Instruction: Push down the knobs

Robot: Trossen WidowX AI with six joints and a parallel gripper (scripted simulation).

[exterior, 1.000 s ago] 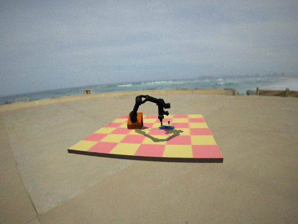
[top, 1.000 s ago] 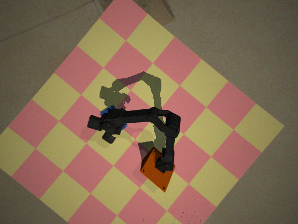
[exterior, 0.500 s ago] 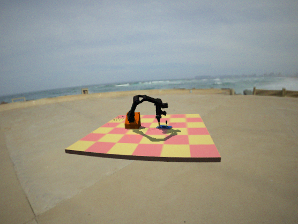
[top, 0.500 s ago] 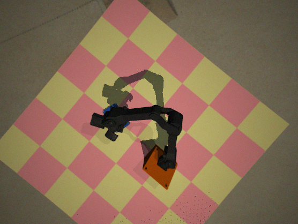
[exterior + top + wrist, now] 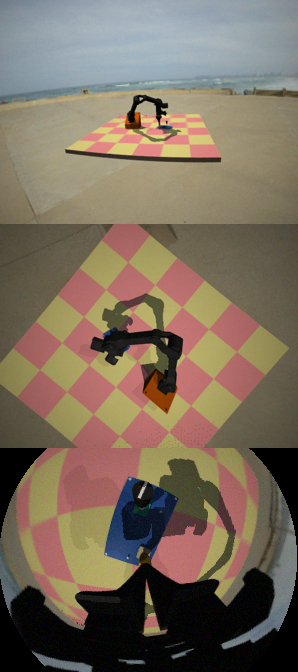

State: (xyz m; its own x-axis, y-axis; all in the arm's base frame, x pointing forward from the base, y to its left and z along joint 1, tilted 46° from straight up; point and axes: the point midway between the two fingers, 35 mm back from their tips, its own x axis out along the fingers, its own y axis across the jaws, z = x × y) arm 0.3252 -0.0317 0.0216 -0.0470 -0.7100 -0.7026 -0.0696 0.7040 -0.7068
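Now: gripper tip 1 cm above the yellow knob. From my gripper tip the other things lie so: dark knob (8 cm ahead, 1 cm to the left, 1 cm above).
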